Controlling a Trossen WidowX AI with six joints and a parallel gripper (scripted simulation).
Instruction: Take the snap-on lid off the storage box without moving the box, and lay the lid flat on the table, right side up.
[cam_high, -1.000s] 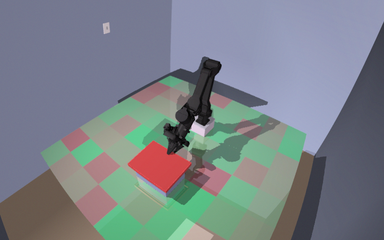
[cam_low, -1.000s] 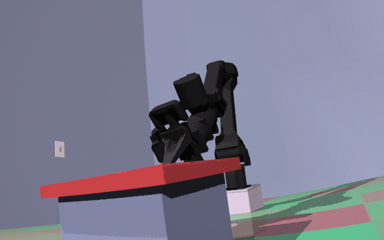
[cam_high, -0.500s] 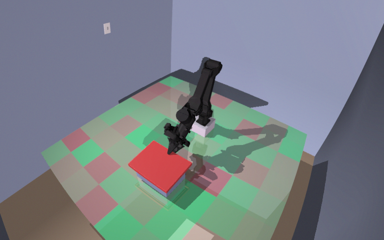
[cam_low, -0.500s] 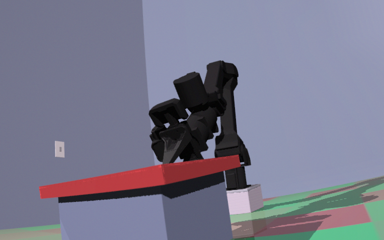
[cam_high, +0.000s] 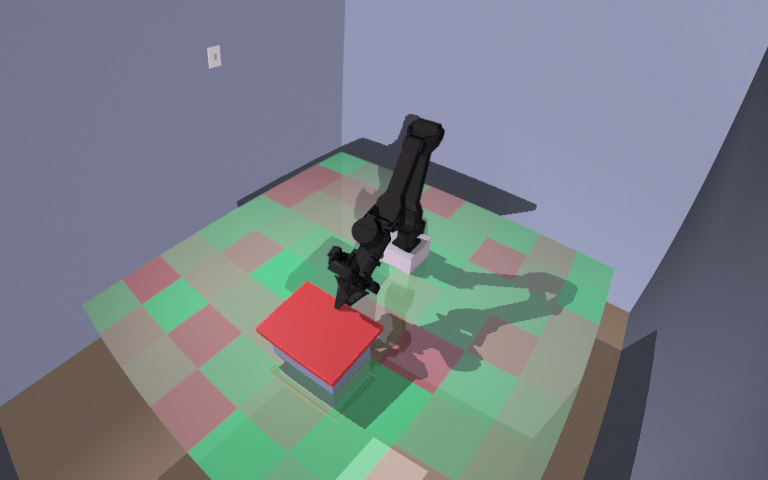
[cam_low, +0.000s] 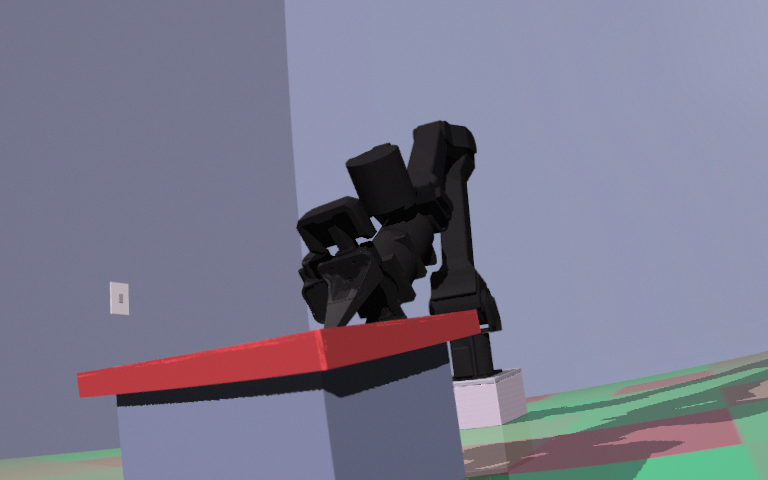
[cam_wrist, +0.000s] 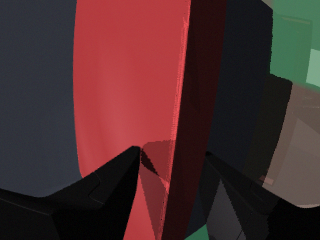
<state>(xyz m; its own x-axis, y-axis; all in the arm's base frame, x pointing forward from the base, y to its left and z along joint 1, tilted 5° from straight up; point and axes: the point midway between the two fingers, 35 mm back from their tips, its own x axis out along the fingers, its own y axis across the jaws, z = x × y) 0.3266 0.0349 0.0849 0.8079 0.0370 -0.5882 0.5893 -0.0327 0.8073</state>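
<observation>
Right now the red square lid is 8 cm ahead of my gripper tip. From my gripper tip the other things lie so: grey storage box: 8 cm ahead, 6 cm below.
</observation>
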